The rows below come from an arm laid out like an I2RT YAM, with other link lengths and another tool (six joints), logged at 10 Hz.
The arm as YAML. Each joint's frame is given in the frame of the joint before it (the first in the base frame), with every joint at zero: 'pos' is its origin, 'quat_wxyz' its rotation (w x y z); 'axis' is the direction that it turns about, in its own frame. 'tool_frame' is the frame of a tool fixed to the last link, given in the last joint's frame.
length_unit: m
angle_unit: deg
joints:
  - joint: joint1
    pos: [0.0, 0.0, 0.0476]
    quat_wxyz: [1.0, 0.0, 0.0, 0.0]
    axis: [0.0, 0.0, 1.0]
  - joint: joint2
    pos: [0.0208, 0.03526, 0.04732]
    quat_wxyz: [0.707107, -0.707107, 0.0, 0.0]
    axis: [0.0, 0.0, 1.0]
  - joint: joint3
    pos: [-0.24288, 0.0, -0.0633]
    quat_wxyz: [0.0, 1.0, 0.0, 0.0]
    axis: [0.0, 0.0, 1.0]
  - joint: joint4
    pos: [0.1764, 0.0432, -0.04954]
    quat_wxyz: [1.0, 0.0, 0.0, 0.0]
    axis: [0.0, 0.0, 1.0]
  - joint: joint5
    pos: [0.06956, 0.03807, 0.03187]
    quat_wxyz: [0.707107, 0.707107, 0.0, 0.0]
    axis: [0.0, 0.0, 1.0]
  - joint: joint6
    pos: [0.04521, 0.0, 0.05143]
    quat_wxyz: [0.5, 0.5, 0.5, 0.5]
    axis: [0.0, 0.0, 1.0]
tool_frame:
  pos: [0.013, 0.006, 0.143]
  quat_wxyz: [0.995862, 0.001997, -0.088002, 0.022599]
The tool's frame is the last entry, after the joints.
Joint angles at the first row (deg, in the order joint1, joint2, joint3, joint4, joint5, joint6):
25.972, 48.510, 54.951, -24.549, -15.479, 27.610
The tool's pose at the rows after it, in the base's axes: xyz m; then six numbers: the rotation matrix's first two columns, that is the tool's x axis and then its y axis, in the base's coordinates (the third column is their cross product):
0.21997 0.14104 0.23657 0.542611 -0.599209 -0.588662 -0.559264 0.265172 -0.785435
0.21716 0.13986 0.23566 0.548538 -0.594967 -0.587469 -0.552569 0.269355 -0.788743
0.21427 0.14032 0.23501 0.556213 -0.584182 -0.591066 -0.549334 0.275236 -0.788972
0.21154 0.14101 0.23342 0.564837 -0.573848 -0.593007 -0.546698 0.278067 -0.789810
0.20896 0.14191 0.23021 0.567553 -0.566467 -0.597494 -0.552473 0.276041 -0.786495
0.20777 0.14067 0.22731 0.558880 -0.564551 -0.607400 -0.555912 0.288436 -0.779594
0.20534 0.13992 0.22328 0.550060 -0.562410 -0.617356 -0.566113 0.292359 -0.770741
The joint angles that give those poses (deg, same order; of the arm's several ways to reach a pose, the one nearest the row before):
25.934, 47.064, 53.914, -24.436, -15.239, 27.444
25.839, 45.780, 52.716, -23.898, -15.421, 27.487
25.851, 44.661, 51.479, -23.053, -15.906, 27.839
25.848, 43.610, 50.085, -22.096, -16.465, 28.030
25.887, 43.002, 49.096, -21.787, -17.009, 28.193
25.874, 42.222, 48.027, -21.363, -16.789, 29.033
25.838, 41.591, 47.309, -21.698, -16.923, 29.604

